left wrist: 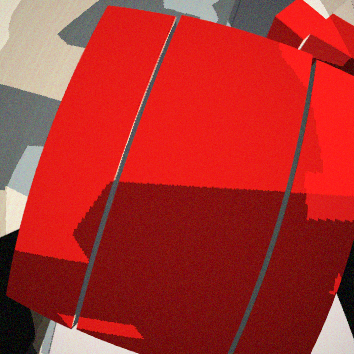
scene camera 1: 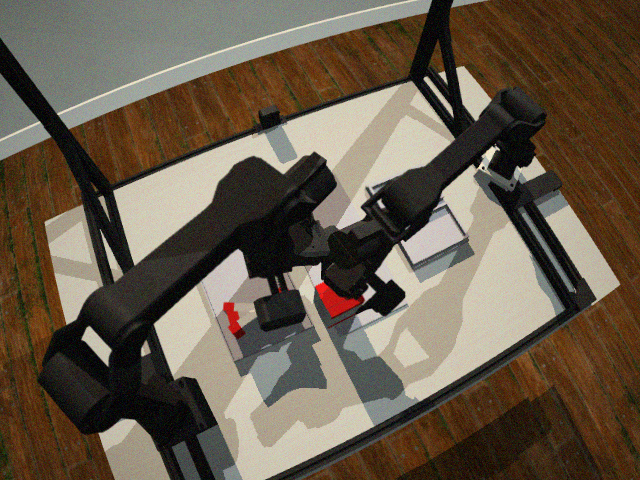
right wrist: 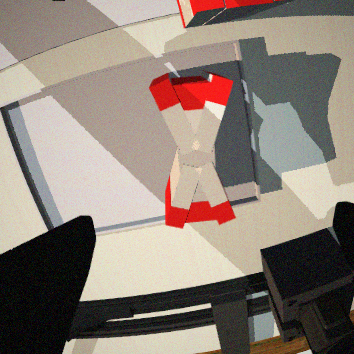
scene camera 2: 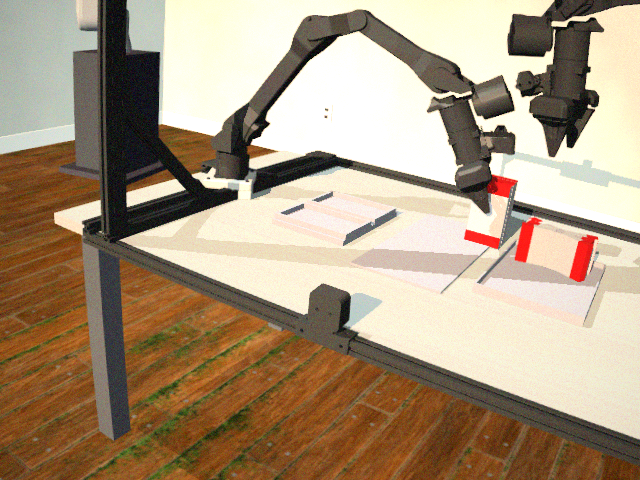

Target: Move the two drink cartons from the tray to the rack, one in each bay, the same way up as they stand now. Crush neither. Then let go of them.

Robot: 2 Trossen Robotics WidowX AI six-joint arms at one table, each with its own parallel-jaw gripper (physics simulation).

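Places are measured from the left arm's base along level axes (x left, y back, z up), in metres.
Pixels of known places: left gripper, fingertip midpoint: [left wrist: 203, 225] [scene camera 1: 339, 295] [scene camera 2: 487, 204]; right gripper, fingertip midpoint: [scene camera 1: 267, 282] [right wrist: 218, 222] [scene camera 2: 561, 152]; left arm's base, link origin: [scene camera 1: 502, 165] [scene camera 2: 230, 175]; right arm's base, link origin: [scene camera 1: 170, 413] [right wrist: 319, 311].
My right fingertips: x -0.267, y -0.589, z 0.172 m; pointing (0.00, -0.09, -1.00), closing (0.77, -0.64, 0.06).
Ahead of a thing's pixels: the offset from my right fingertips to its top centre. "spot": to the spot under its first point.
A drink carton with a red top @[dx +0.099, dy +0.072, dz -0.084 m] [scene camera 1: 341, 301] [scene camera 2: 493, 214] [left wrist: 211, 140] stands upright on a flat pale pad [scene camera 2: 423, 250]. My left gripper [scene camera 1: 362, 292] [scene camera 2: 482, 202] is open, its fingers down around the carton's upper part. The carton's red top fills the left wrist view. A second red-and-beige carton @[dx -0.014, dy -0.024, dz -0.134 m] [scene camera 1: 233, 320] [scene camera 2: 525, 240] [right wrist: 197, 151] appears to lie on its side in a walled tray @[dx -0.070, dy +0.009, dz -0.192 m] [scene camera 1: 222, 329] [right wrist: 31, 168]. My right gripper [scene camera 1: 280, 305] [scene camera 2: 552, 140] is open and hangs well above it. The two-bay rack @[dx +0.143, dy +0.359, dz -0.188 m] [scene camera 1: 442, 254] [scene camera 2: 366, 226] holds nothing.
Black frame posts @[spot: dx -0.026, dy +0.733, dz -0.087 m] [scene camera 1: 434, 52] [scene camera 2: 110, 119] rise at the table's corners. A small black block @[spot: dx -0.271, dy +0.369, dz -0.160 m] [scene camera 1: 270, 115] [scene camera 2: 329, 307] sits on the table's edge rail. The two arms cross close together above the cartons.
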